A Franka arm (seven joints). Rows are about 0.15 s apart.
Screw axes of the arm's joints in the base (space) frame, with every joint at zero. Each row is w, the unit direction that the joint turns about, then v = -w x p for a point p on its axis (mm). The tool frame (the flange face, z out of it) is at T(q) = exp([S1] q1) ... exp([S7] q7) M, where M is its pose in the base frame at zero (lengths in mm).
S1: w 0 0 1 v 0 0 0
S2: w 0 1 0 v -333 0 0
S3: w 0 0 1 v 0 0 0
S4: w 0 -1 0 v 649 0 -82.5
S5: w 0 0 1 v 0 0 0
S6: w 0 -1 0 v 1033 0 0
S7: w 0 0 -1 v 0 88 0
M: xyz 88 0 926 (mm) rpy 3.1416 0 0 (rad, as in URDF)
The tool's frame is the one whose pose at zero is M.
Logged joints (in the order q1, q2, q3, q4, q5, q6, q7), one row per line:
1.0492 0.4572 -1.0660 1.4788 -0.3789 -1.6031 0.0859
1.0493 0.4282 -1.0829 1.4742 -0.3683 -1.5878 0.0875
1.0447 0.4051 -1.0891 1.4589 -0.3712 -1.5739 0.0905
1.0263 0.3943 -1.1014 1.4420 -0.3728 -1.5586 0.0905
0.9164 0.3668 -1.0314 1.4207 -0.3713 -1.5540 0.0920
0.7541 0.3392 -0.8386 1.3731 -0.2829 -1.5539 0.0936
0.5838 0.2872 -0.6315 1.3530 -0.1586 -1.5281 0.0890
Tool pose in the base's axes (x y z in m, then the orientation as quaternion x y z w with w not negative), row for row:
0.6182 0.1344 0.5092 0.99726 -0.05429 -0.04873 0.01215
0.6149 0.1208 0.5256 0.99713 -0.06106 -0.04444 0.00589
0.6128 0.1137 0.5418 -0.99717 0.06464 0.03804 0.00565
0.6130 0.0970 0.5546 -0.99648 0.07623 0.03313 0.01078
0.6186 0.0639 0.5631 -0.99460 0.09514 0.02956 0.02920
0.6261 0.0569 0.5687 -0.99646 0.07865 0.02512 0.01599
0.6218 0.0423 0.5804 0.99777 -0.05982 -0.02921 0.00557
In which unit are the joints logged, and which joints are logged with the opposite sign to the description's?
The joints are logged in radians. Opposite sign: q4, q5, q6.
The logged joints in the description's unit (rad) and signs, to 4 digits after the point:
1.0492 0.4572 -1.0660 -1.4788 0.3789 1.6031 0.0859
1.0493 0.4282 -1.0829 -1.4742 0.3683 1.5878 0.0875
1.0447 0.4051 -1.0891 -1.4589 0.3712 1.5739 0.0905
1.0263 0.3943 -1.1014 -1.4420 0.3728 1.5586 0.0905
0.9164 0.3668 -1.0314 -1.4207 0.3713 1.5540 0.0920
0.7541 0.3392 -0.8386 -1.3731 0.2829 1.5539 0.0936
0.5838 0.2872 -0.6315 -1.3530 0.1586 1.5281 0.0890

